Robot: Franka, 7 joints.
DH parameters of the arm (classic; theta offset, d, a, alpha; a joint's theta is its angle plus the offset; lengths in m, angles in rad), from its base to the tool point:
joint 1: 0 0.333 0 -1.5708
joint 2: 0 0 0 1.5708
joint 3: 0 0.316 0.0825 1.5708
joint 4: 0 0 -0.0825 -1.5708
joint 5: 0 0.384 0 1.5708
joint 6: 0 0 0.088 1.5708
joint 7: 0 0.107 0 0
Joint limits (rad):
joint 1: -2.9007..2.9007
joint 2: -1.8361..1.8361
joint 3: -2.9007..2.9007
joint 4: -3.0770..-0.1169
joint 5: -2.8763..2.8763
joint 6: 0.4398..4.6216
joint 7: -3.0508..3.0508
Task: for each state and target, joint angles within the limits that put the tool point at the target. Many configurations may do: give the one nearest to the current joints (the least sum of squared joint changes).
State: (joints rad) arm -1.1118 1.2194 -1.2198 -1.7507 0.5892 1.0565 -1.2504
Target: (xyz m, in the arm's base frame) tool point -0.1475 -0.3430 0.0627
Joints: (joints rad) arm -1.0078 1.3010 -0.9493 -1.9748 0.6043 0.9716 -1.2504
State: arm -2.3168 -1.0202 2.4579 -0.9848 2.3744 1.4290 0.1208
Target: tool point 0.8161 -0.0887 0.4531
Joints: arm -2.9007 -1.0657 2.1981 -0.9242 2.4886 1.7833 0.1208
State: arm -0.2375 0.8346 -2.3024 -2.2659 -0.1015 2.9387 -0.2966
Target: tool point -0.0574 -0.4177 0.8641
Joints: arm -0.1339 0.9655 -2.3850 -1.8990 -0.0867 3.0089 -0.2966
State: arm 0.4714 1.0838 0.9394 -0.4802 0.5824 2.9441 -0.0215
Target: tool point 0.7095 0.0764 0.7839
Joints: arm 0.0560 0.9180 0.9026 -0.2538 0.5687 2.9569 -0.0215
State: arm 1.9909 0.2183 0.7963 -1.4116 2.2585 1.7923 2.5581
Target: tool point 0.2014 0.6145 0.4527
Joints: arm 1.1545 0.2324 0.0179 -1.9139 2.2493 1.9338 2.5581
